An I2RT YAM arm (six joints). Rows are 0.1 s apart.
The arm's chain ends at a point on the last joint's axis. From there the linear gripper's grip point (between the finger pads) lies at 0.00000 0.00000 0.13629 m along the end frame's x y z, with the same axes.
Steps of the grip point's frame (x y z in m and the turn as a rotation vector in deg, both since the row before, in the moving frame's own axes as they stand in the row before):
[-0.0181 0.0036 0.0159 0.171 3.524 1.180]
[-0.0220 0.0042 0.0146 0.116 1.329 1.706]
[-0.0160 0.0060 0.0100 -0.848 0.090 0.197]
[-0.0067 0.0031 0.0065 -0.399 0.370 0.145]
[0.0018 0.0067 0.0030 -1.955 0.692 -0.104]
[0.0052 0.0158 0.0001 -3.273 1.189 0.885]
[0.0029 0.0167 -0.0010 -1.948 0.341 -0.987]
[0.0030 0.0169 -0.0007 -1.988 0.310 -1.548]
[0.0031 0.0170 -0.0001 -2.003 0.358 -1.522]
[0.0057 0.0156 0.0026 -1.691 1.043 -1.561]
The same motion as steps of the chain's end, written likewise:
[-0.0265 0.0039 0.0162 0.171 3.524 1.180]
[-0.0252 0.0044 0.0146 0.116 1.329 1.706]
[-0.0162 0.0040 0.0100 -0.848 0.090 0.197]
[-0.0076 0.0021 0.0065 -0.399 0.370 0.145]
[0.0002 0.0021 0.0031 -1.955 0.692 -0.104]
[0.0024 0.0080 0.0004 -3.273 1.189 0.885]
[0.0020 0.0121 -0.0009 -1.948 0.341 -0.987]
[0.0022 0.0122 -0.0006 -1.988 0.310 -1.548]
[0.0022 0.0122 0.0000 -2.003 0.358 -1.522]
[0.0032 0.0116 0.0027 -1.691 1.043 -1.561]

